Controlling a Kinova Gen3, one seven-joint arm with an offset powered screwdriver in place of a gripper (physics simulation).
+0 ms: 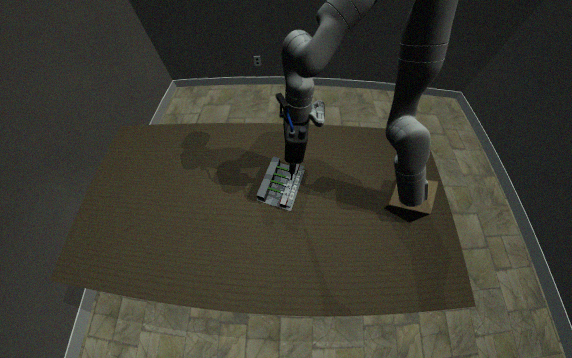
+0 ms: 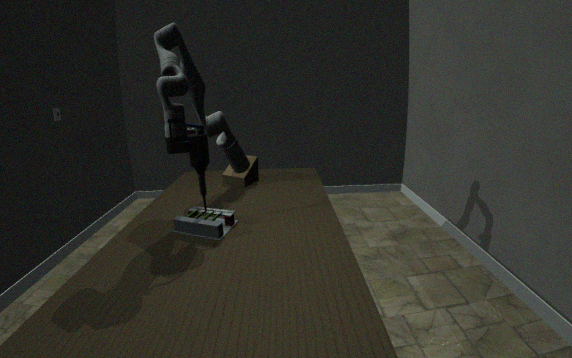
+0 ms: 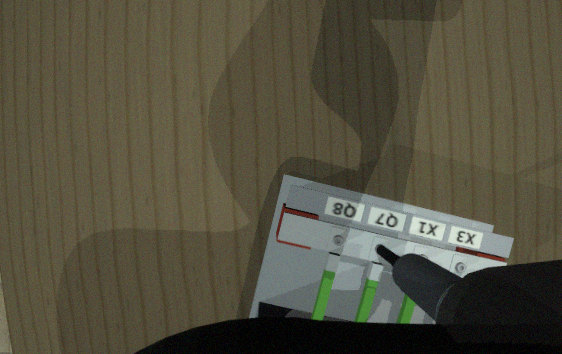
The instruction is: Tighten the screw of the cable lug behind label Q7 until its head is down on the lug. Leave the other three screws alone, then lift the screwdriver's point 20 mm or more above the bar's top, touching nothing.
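Places are measured from the arm's base along level axes (x ahead, y left, z up), in metres.
Pixels of known places: hand at its tool point: [image 1: 291, 179] [image 2: 205, 211] [image 3: 379, 250]; arm's base at its link origin: [image 1: 411, 196] [image 2: 241, 166].
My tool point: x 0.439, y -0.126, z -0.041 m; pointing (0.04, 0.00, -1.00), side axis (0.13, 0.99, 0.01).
Ahead of a thing's pixels: the offset from my tool point to its middle. "spot": to the spot under its first point. Level surfaces: height alone.
The screwdriver [image 1: 292, 176] [image 2: 205, 209] [image 3: 381, 248] has no fingers. Its dark bit reaches down to the bar @[spot: 0.025 m back, 0.054 m right, 0.001 m down] [image 3: 300, 229] at the screw place behind label Q7 @[0.021 m back, 0.008 m left, 0.000 m up] [image 3: 386, 219]. The bit's point covers that screw, so its head height and any gap to the bit cannot be told. The pale tongue of the Q7 lug @[spot: 0.013 m ahead, 0.008 m right, 0.007 m up] [image 3: 374, 271] joins a green cable @[spot: 0.034 m ahead, 0.016 m right, 0.007 m up] [image 3: 367, 301]. The Q8 screw @[0.014 m back, 0.030 m right, 0.000 m up] [image 3: 338, 240] and X3 screw @[0.024 m ahead, 0.059 m left, 0.000 m up] [image 3: 461, 267] show as grey round heads, apart from the bit. The X1 screw @[0.012 m ahead, 0.029 m left, 0.001 m up] [image 3: 424, 256] is mostly hidden behind the tool.
The bar unit lies on the wooden table @[0.042 m down] [image 1: 200, 250] [image 2: 280, 285]. A long grey block @[spot: 0.083 m ahead, 0.004 m left, 0.005 m up] [image 1: 269, 181] [image 2: 197, 226] stands along its other side, with green cables between. Red edging @[spot: 0.014 m back, 0.060 m right, 0.004 m down] [image 3: 294, 245] marks the bar's end. The arm's wooden base block [image 1: 429, 197] [image 2: 254, 170] stands farther off.
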